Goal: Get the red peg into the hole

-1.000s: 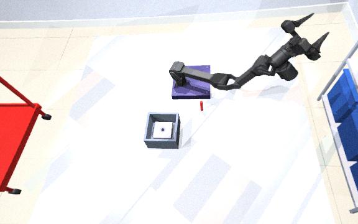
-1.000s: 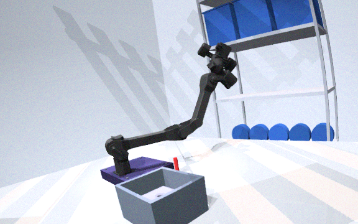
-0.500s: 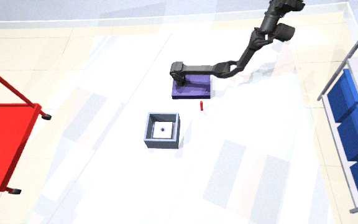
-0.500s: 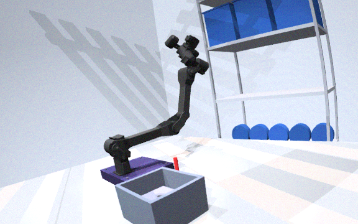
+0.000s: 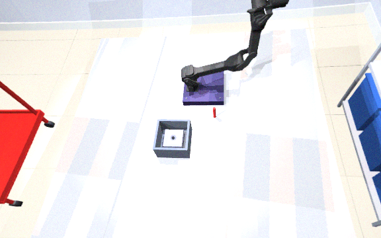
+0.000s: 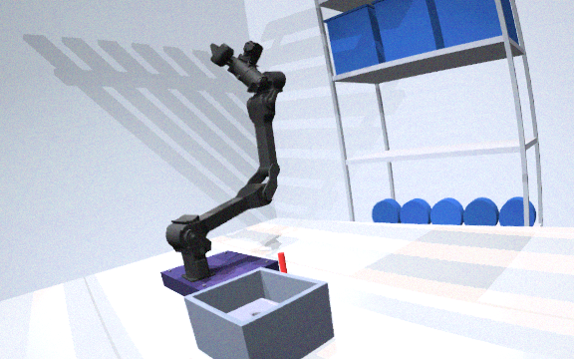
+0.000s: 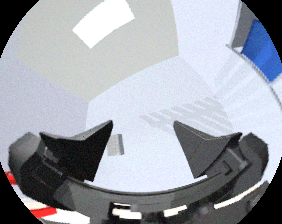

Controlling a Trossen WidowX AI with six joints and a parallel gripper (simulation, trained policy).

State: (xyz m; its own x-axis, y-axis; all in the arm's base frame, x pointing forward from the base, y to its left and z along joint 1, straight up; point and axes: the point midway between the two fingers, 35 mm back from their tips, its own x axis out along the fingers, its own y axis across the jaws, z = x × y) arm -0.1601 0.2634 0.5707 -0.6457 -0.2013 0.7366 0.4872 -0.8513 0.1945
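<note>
Right now my gripper tip is 59 cm above the red peg, 34 cm short of it and 13 cm to the left of it. Also, from my gripper tip: grey box (61 cm below, 51 cm ahead, 31 cm to the right); then pale plate (59 cm below, 51 cm ahead, 31 cm to the right).
</note>
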